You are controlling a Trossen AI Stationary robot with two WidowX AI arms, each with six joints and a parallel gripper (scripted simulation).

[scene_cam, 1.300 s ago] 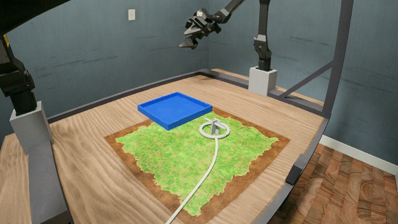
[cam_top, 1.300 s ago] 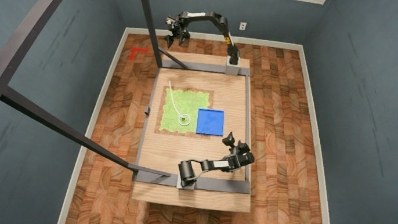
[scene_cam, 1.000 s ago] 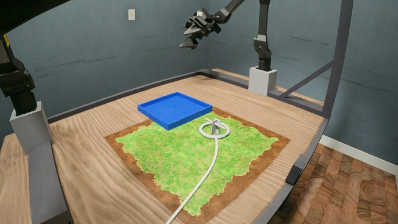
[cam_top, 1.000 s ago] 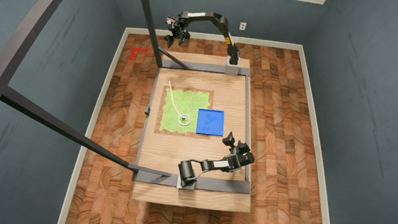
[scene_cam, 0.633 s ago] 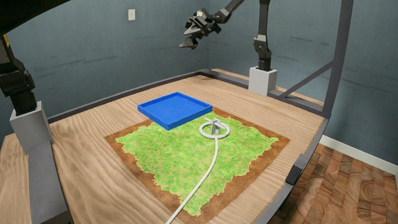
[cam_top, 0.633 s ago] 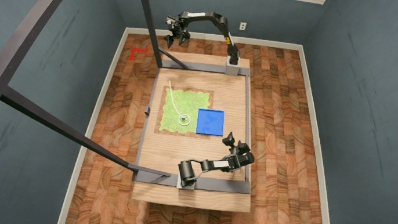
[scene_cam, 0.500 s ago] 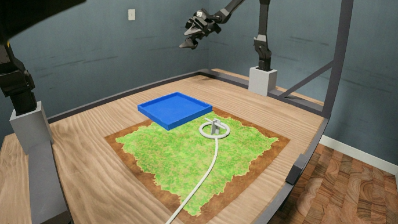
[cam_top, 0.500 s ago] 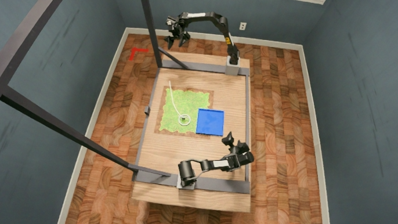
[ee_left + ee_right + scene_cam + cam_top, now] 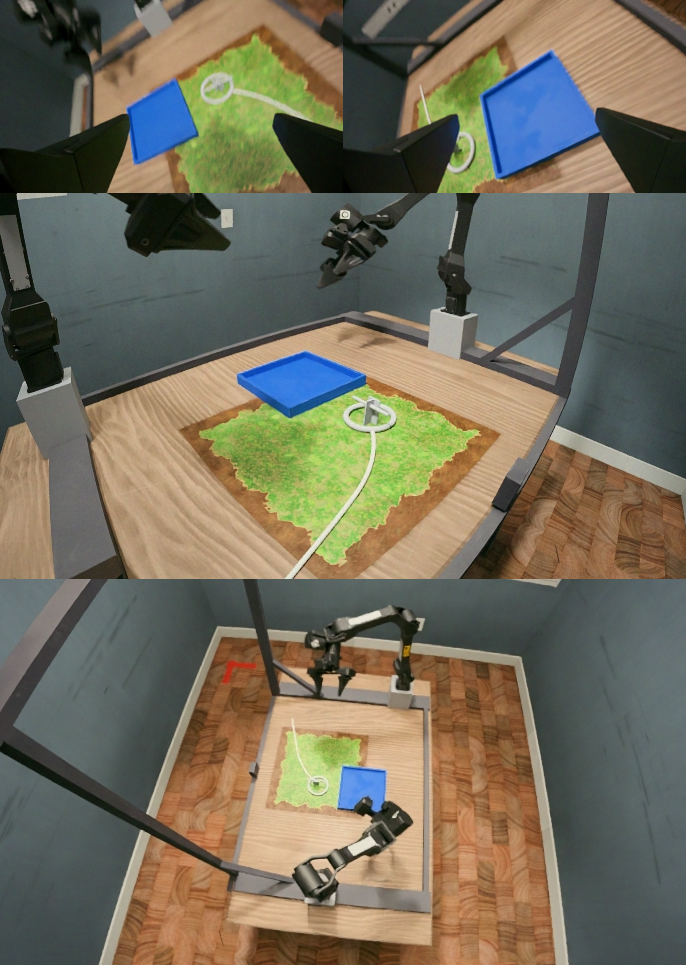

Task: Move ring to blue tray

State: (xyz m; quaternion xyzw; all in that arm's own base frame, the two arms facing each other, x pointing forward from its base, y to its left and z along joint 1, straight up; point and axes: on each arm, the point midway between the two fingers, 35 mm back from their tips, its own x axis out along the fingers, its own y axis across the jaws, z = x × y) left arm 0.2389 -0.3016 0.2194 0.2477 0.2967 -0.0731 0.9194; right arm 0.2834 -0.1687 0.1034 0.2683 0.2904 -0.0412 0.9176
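My right gripper is now 280 mm past the grey stake, 190 mm above it and 80 mm to the right of it. Also, from my right hand: ring 270 mm behind, 210 mm below, 70 mm to the left; blue tray 200 mm below, 130 mm to the left, 90 mm behind; green grass mat 290 mm behind, 220 mm below, 150 mm to the left.
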